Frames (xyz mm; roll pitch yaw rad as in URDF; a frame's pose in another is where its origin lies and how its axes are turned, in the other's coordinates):
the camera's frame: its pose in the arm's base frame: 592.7 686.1 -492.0 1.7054 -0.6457 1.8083
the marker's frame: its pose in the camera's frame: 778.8 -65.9 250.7 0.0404 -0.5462 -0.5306
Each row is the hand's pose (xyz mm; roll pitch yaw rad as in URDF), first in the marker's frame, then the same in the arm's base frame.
Working: the marker's frame: its pose in the arm's base frame: 665.2 1404.9 -102.4 1.7651 -0.0456 1.3335

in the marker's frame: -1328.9 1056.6 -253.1 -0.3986 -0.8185 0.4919
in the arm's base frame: 298.4 76.9 921.5 1.7071 -0.2044 0.4140
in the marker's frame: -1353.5 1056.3 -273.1 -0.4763 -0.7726 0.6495
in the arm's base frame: 273.4 57.5 923.9 1.7485 -0.3214 0.3894
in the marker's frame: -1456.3 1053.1 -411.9 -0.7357 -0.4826 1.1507
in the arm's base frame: 116.1 -11.2 942.9 1.8639 -0.8033 0.2560
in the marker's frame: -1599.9 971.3 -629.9 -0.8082 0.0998 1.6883
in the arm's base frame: -140.5 -94.9 898.2 -2.9165 -1.3832 -1.2857
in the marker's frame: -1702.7 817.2 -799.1 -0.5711 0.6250 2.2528
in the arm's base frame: -353.7 -143.5 775.1 -1.7474 -0.7847 -2.5020
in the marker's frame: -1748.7 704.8 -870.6 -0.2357 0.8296 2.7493
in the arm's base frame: -452.7 -162.3 676.7 -1.6824 -0.3756 -2.6184
